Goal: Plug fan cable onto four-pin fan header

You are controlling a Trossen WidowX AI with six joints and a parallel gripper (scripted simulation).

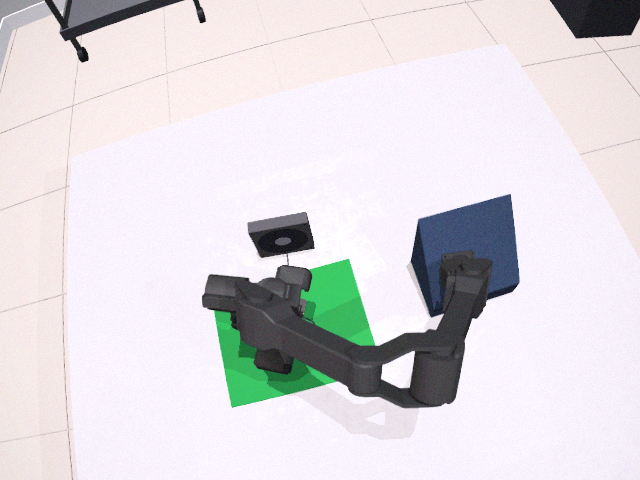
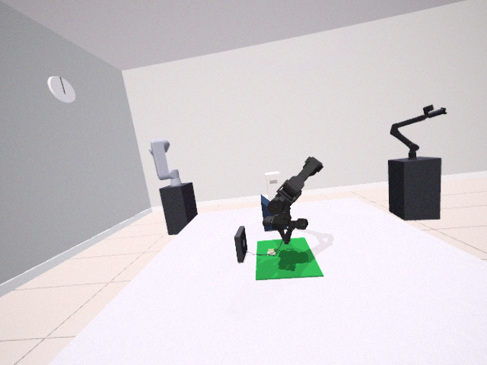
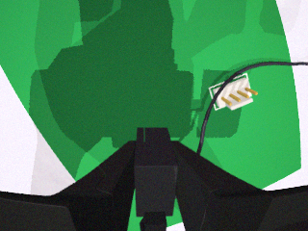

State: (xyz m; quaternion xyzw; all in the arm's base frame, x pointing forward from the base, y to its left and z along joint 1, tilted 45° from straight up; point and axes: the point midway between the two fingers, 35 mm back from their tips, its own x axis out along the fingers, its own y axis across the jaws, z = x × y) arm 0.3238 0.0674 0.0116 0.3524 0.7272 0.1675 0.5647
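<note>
Now: the white four-pin header 7 cm to the right of my gripper tip and 6 cm below it. From my gripper tip the other things lie so: dark plug (1 cm behind, 1 cm above); then black fan (20 cm to the right, 1 cm below); then green board (8 cm below, 2 cm to the right, 1 cm ahead).
</note>
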